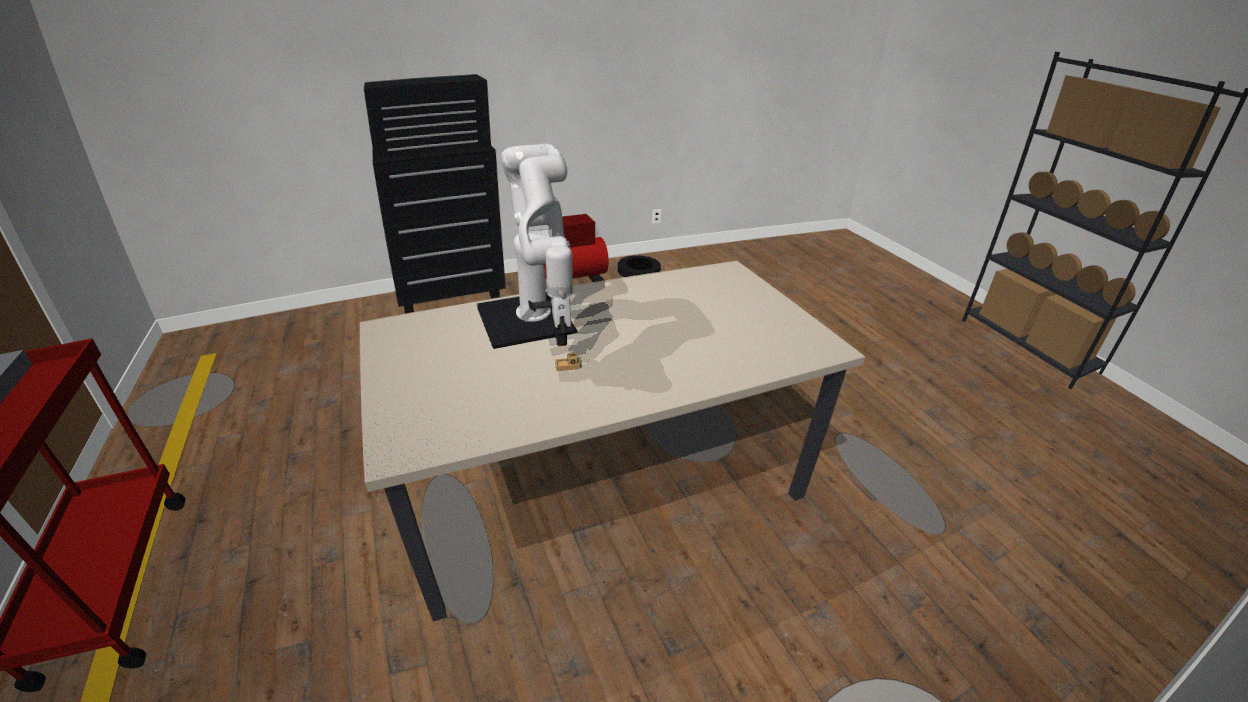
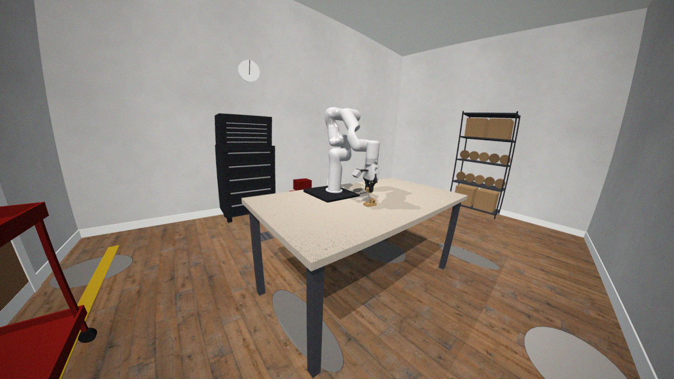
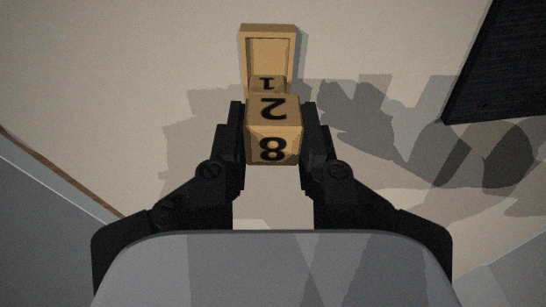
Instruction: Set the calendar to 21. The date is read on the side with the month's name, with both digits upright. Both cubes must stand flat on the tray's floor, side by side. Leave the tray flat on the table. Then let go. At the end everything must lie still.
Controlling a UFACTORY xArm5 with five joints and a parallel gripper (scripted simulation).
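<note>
The wooden tray is 110 mm below my hand and 20 mm to the left of it. Also, from my hand: wooden digit cube: 10 mm below.
</note>
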